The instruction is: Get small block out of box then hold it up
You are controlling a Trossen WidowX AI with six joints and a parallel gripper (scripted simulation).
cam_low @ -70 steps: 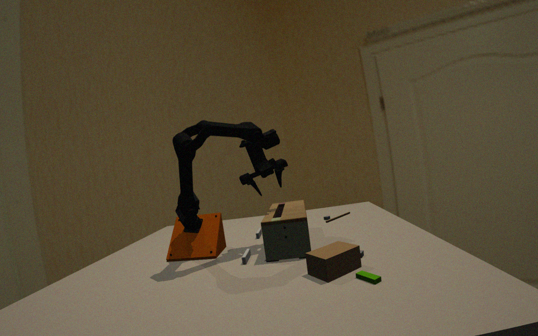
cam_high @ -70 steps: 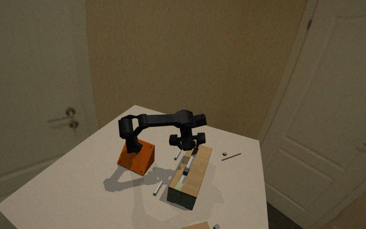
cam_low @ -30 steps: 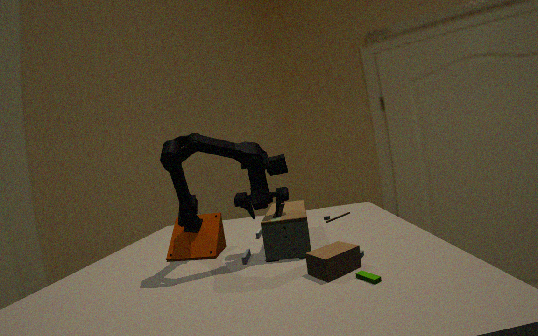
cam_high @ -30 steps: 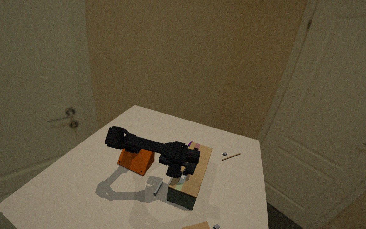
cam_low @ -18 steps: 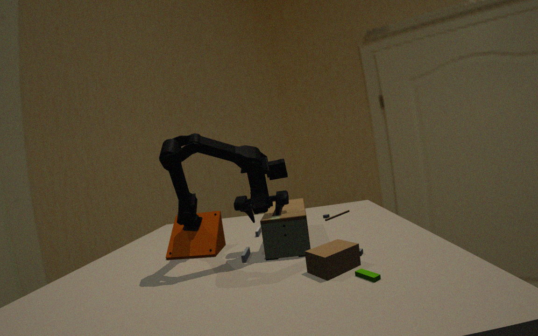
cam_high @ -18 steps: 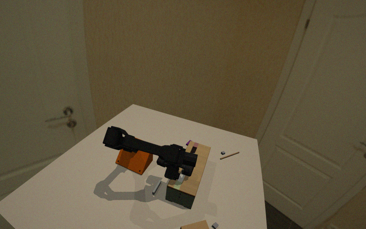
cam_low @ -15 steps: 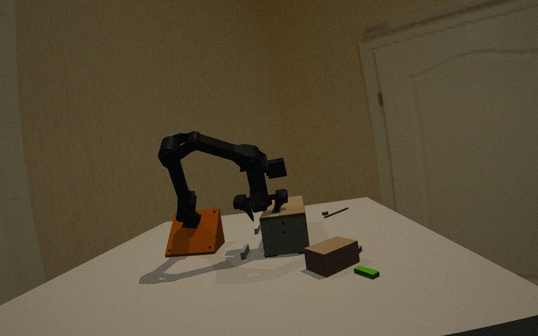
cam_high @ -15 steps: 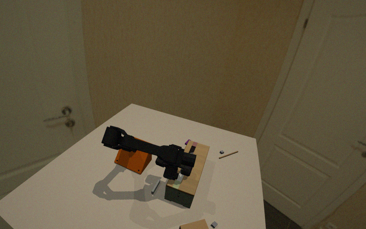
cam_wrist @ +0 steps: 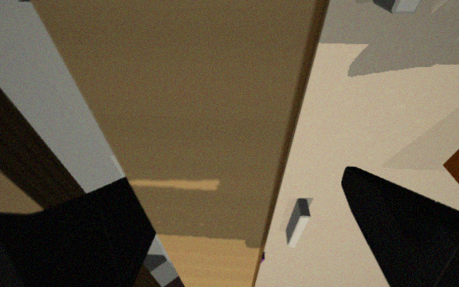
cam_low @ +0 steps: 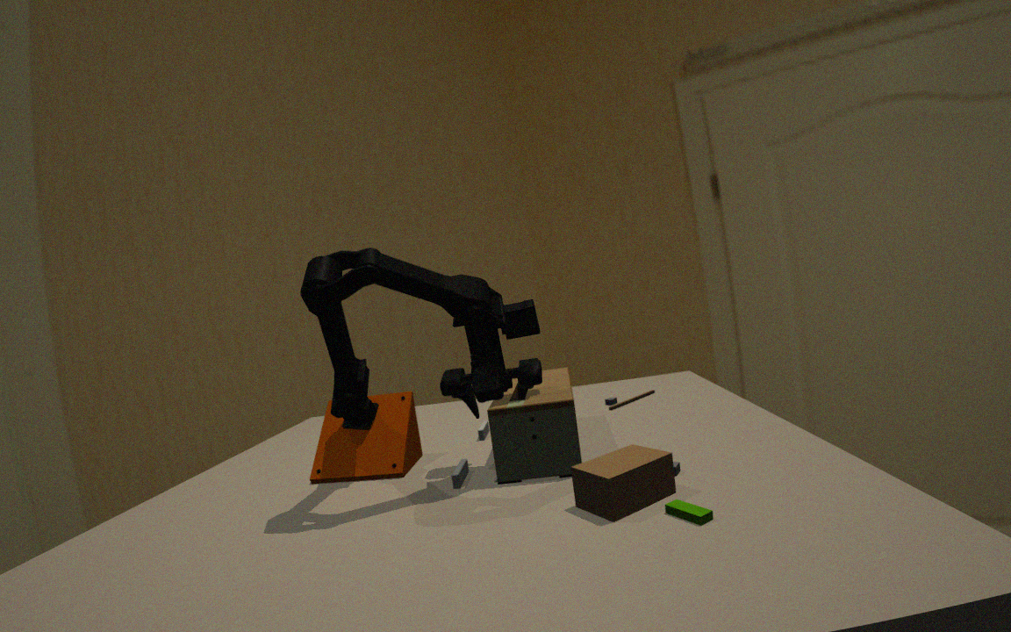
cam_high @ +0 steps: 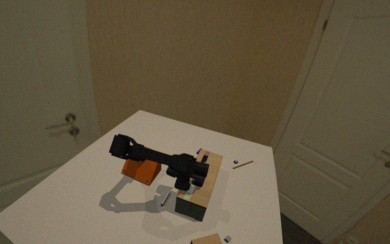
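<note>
The grey block lies 40 mm ahead of my gripper tip and 30 mm to the left of it. The rest, counted from my gripper tip: wood-topped box 60 mm to the left, 30 mm below, 30 mm ahead; brown box 230 mm to the right, 230 mm ahead, 60 mm below; brown stick 410 mm to the left, 250 mm ahead, 80 mm below.
</note>
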